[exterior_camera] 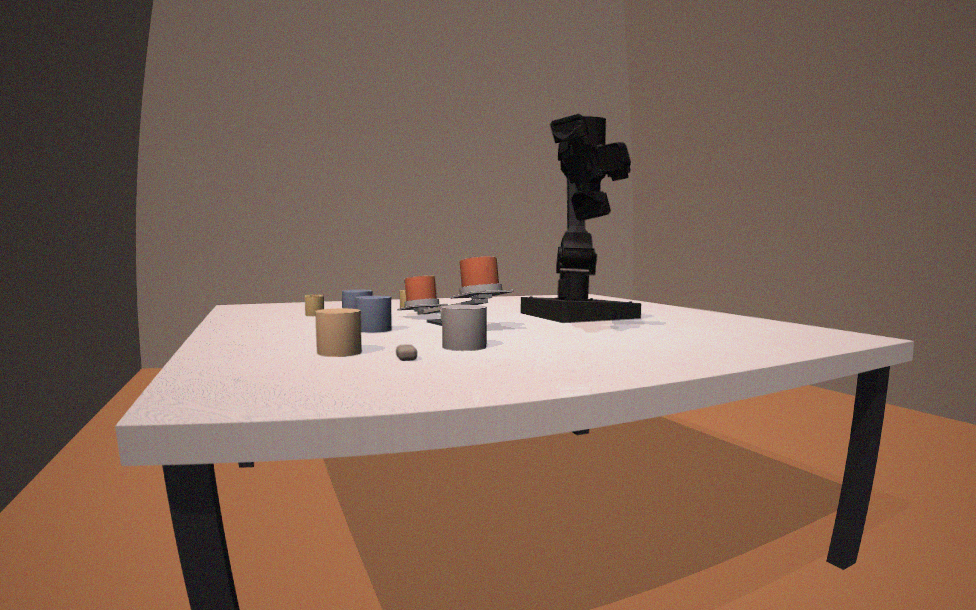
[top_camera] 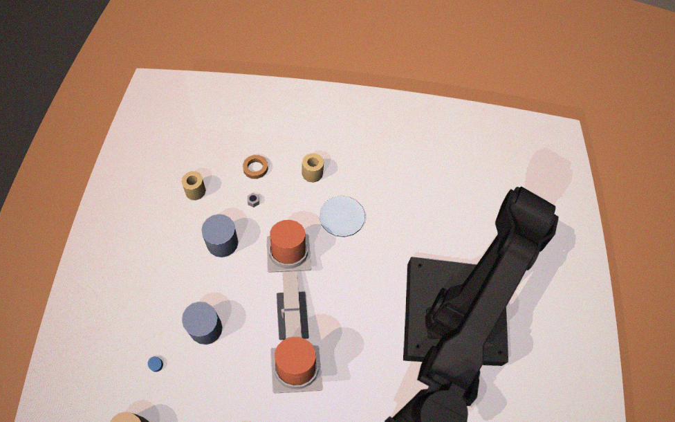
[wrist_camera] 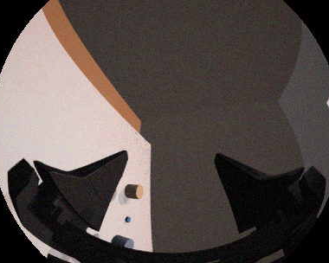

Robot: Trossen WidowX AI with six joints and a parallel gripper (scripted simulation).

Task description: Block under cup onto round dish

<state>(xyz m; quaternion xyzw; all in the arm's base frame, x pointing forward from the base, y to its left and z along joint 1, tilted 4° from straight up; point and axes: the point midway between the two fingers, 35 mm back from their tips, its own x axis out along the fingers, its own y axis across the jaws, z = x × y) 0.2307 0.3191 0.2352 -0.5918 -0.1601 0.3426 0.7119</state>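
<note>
Now: the green block 49 cm to the right of my gripper tip, 25 cm below it and 7 cm ahead of it. From my gripper tip the other things lie so: balance 36 cm to the right, 27 cm below, 6 cm ahead; then blue disc 33 cm ahead, 29 cm below, 24 cm to the right; then balance beam 36 cm to the right, 26 cm below, 6 cm ahead.
</note>
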